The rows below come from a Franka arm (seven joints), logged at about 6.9 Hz.
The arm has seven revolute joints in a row. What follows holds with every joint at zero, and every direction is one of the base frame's. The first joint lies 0.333 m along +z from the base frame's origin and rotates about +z. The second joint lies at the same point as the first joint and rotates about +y. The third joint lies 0.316 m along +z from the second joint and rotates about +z. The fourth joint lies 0.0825 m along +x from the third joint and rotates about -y. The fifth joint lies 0.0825 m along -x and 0.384 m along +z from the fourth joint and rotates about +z. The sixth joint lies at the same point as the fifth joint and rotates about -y. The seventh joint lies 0.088 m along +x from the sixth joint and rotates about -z. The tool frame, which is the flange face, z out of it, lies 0.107 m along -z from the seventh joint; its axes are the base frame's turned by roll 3.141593, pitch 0 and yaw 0 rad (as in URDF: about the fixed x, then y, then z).
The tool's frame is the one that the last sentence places.
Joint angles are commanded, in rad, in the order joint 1, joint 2, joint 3, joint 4, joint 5, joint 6, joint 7. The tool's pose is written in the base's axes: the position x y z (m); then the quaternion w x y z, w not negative. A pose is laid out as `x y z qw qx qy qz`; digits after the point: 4 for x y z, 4 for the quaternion.
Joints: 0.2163 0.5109 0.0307 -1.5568 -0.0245 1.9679 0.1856
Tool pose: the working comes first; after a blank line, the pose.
Where each joint sits with the arm in this pose, in the base's axes (m; each line is computed from the numbers above, not from the rounded line before):
joint 1: 0.0000 0.0000 0.3330
joint 2: 0.0000 0.0000 0.3330
joint 3: 0.1509 0.0332 0.6086
joint 4: 0.2206 0.0511 0.5683
joint 5: 0.5861 0.1434 0.4579
joint 6: 0.5861 0.1434 0.4579
joint 7: 0.6708 0.1654 0.4491
the tool: 0.6607 0.1621 0.3427

0.6607 0.1621 0.3427 0.0140 0.9982 0.0344 -0.0478
